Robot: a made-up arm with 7 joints. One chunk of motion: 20 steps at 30 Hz.
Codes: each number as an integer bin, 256 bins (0 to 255) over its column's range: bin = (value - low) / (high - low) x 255, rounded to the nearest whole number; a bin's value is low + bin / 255 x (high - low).
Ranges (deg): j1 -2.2..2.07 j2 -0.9..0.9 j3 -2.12..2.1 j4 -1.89..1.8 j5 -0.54..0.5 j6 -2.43..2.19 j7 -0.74..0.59
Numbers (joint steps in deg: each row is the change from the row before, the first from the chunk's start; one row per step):
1: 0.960 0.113 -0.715 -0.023 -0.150 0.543 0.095
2: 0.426 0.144 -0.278 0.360 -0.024 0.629 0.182
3: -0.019 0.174 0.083 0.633 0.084 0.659 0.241
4: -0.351 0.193 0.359 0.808 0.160 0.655 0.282
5: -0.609 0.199 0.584 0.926 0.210 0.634 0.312
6: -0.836 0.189 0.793 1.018 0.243 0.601 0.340
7: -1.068 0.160 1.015 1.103 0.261 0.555 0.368
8: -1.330 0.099 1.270 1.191 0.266 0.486 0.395
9: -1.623 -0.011 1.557 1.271 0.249 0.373 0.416
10: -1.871 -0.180 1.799 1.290 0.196 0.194 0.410
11: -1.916 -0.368 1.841 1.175 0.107 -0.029 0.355
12: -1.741 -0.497 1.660 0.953 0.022 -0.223 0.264
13: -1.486 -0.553 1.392 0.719 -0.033 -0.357 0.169
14: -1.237 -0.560 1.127 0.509 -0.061 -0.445 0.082
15: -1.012 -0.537 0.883 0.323 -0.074 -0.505 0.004
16: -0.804 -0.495 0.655 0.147 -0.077 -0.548 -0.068
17: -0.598 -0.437 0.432 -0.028 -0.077 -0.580 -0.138
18: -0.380 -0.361 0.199 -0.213 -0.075 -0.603 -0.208
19: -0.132 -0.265 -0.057 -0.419 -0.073 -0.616 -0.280
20: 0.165 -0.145 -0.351 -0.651 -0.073 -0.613 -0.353
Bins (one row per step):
1: 189 144 85 129 96 164 160
2: 157 148 111 155 127 169 177
3: 130 152 133 174 153 170 188
4: 110 155 150 186 172 170 196
5: 95 156 163 195 184 169 202
6: 81 154 176 201 192 167 207
7: 68 150 189 207 196 165 212
8: 52 142 205 213 198 161 218
9: 34 126 222 218 193 155 222
10: 20 102 237 220 180 145 220
11: 17 75 239 212 159 133 210
12: 27 57 228 196 138 122 192
13: 43 49 212 180 124 114 174
14: 58 48 196 166 117 110 158
15: 71 51 181 153 114 106 143
16: 83 57 168 141 114 104 129
17: 96 66 154 129 114 102 115
18: 109 76 140 116 114 101 102
19: 123 90 125 102 115 100 88
20: 141 107 107 86 115 100 74

